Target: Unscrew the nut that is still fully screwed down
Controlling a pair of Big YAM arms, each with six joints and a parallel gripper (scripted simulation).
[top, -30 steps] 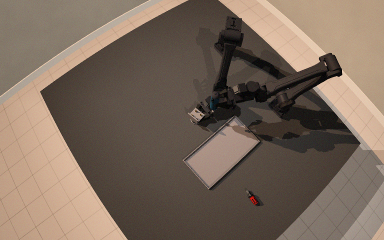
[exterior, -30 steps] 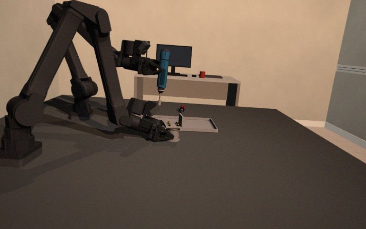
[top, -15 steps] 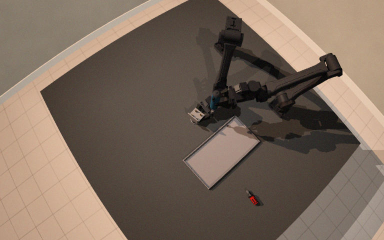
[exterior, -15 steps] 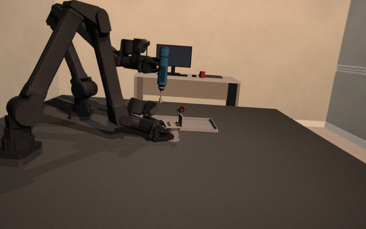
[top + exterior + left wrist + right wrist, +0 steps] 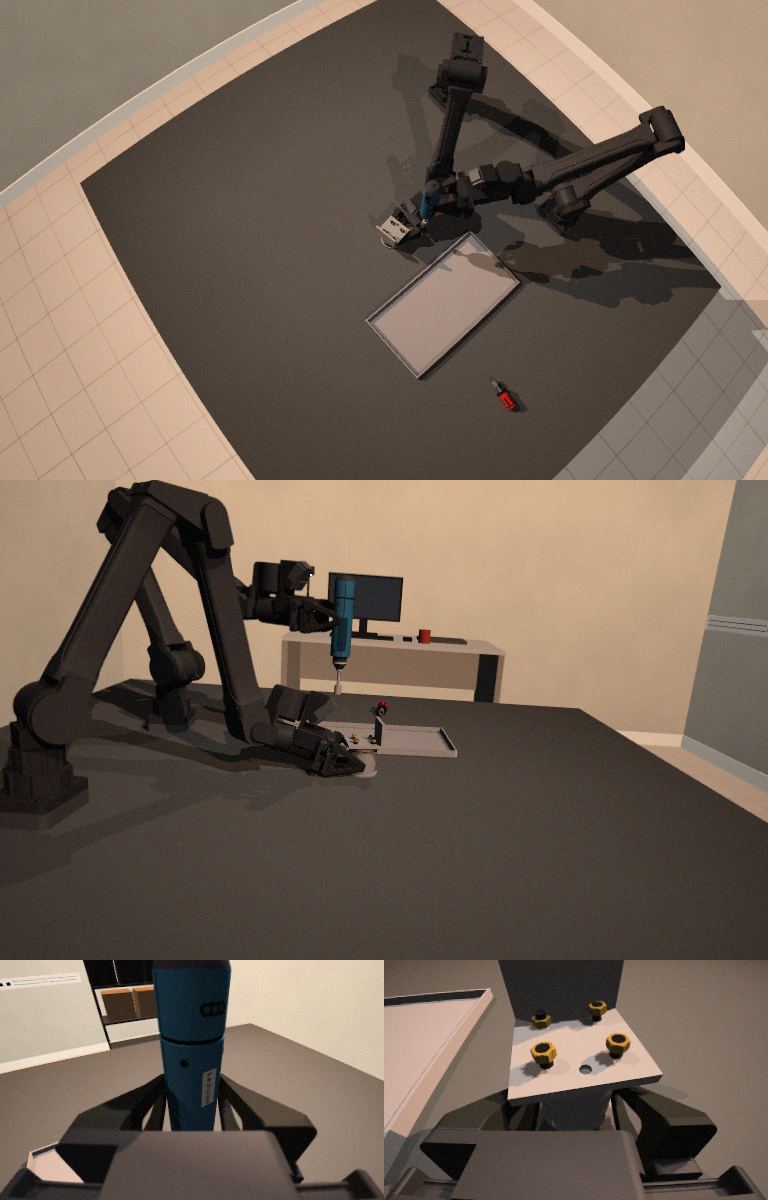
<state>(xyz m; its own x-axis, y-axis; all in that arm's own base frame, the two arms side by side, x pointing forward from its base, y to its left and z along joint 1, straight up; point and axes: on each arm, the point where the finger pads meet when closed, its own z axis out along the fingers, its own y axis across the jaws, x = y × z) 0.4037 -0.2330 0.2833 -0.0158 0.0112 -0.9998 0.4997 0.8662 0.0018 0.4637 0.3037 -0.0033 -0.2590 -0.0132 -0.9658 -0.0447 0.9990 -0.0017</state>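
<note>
Now: right hand 10 mm below the joint module. Also, from my right hand: nut: 50 mm above, 20 mm to the left, 20 mm ahead; then grey bracket: 50 mm above; then tip: 150 mm above, 60 mm to the left, 60 mm behind.
</note>
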